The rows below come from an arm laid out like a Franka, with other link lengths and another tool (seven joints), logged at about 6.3 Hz.
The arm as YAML. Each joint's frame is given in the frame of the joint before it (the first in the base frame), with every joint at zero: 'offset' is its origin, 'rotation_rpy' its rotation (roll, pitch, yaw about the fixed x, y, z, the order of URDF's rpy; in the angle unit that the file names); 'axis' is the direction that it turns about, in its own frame. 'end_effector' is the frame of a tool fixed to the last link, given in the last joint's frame.
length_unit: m
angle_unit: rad
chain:
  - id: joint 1
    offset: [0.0, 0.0, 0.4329]
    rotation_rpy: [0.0, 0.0, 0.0]
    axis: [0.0, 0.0, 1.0]
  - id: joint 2
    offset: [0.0, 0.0, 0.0]
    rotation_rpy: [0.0, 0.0, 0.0]
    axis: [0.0, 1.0, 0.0]
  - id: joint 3
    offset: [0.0, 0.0, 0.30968]
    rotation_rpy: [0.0, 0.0, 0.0]
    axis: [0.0, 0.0, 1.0]
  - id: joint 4
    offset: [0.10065, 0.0, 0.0]
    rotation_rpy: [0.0, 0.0, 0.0]
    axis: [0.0, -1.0, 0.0]
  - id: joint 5
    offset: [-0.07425, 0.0, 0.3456]
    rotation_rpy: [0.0, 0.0, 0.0]
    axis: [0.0, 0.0, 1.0]
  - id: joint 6
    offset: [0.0, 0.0, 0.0]
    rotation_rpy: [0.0, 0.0, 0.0]
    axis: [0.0, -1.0, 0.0]
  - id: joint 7
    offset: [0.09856, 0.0, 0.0]
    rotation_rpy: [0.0, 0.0, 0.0]
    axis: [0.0, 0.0, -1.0]
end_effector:
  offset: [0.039, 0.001, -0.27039]
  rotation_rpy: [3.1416, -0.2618, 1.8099]
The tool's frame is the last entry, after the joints.
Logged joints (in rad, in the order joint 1, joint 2, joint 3, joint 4, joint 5, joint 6, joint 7), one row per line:
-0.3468 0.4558 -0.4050 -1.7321 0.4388 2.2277 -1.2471
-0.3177 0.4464 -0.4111 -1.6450 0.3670 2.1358 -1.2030
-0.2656 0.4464 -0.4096 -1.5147 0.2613 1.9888 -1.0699
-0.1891 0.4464 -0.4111 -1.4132 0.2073 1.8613 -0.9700
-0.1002 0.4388 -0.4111 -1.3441 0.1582 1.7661 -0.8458
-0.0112 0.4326 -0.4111 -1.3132 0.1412 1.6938 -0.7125
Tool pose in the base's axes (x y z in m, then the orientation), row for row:
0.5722 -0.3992 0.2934 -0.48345 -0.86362 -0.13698 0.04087
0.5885 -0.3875 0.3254 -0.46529 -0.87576 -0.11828 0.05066
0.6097 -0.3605 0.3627 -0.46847 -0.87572 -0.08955 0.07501
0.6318 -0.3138 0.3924 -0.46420 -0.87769 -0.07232 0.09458
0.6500 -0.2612 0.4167 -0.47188 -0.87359 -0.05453 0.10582
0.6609 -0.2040 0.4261 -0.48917 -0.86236 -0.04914 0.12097
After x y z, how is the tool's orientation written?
As a quaternion, x y z w.
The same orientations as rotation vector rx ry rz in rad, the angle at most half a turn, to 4 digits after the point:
-1.4805 -2.6447 -0.4195
-1.4164 -2.6659 -0.3601
-1.4054 -2.6271 -0.2686
-1.3766 -2.6027 -0.2145
-1.3902 -2.5737 -0.1607
-1.4286 -2.5185 -0.1435

